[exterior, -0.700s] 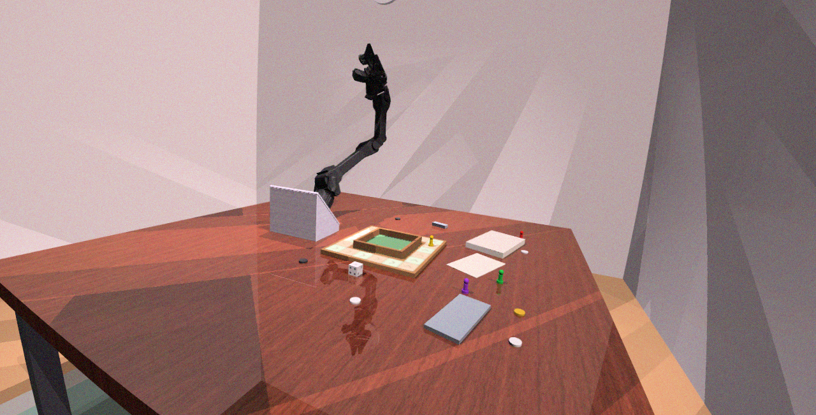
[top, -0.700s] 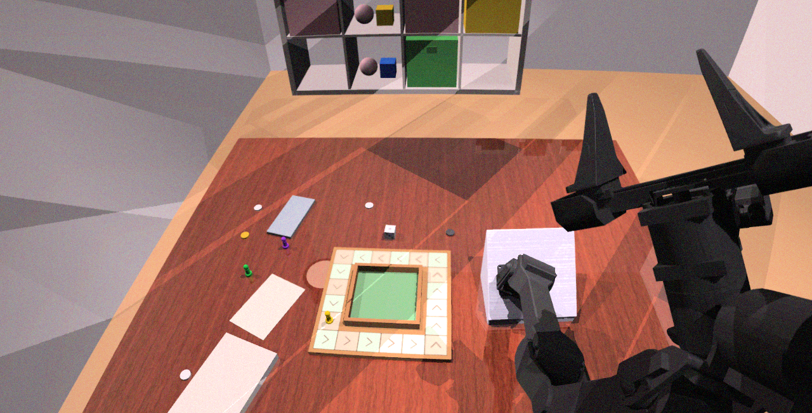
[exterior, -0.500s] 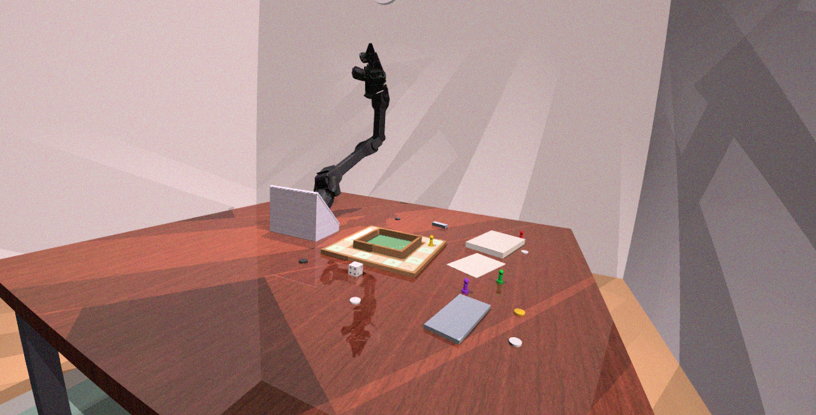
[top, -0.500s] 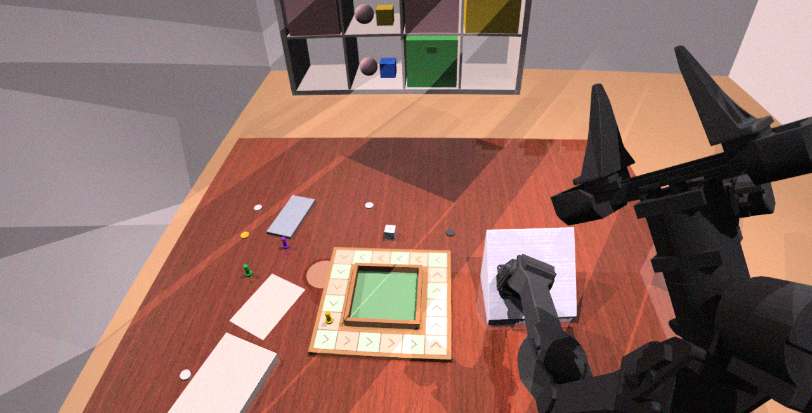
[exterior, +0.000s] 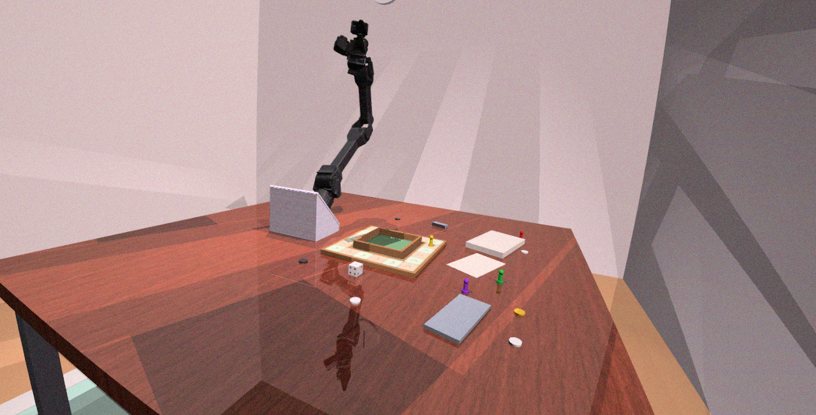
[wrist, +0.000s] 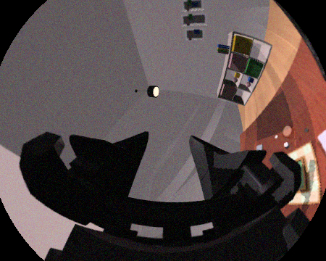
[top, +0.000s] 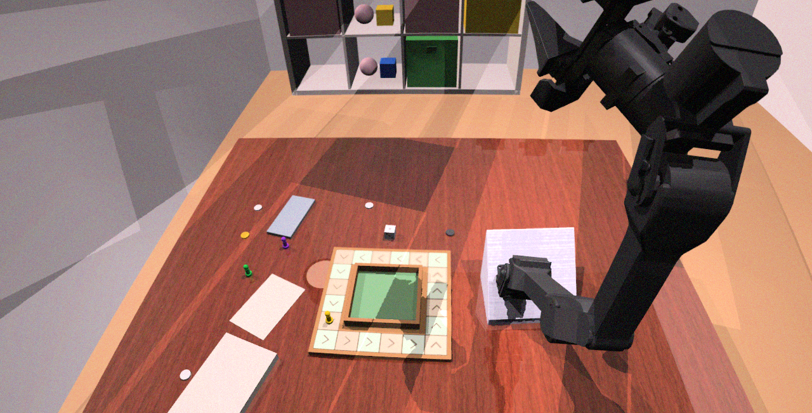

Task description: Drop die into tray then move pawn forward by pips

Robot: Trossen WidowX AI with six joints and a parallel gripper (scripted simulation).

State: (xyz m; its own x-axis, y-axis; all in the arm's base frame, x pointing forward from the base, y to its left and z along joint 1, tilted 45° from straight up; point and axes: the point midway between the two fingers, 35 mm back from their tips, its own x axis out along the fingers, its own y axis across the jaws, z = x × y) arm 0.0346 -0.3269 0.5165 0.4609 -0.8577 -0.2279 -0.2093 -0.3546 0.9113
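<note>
My gripper tip is 190 mm short of the white die, 320 mm to the left of it and 680 mm above it. Round my gripper tip: purple pawn 450 mm ahead, 300 mm to the right, 680 mm below; green tray 200 mm ahead, 130 mm to the right, 690 mm below; yellow pawn 320 mm ahead, 70 mm to the right, 670 mm below.
</note>
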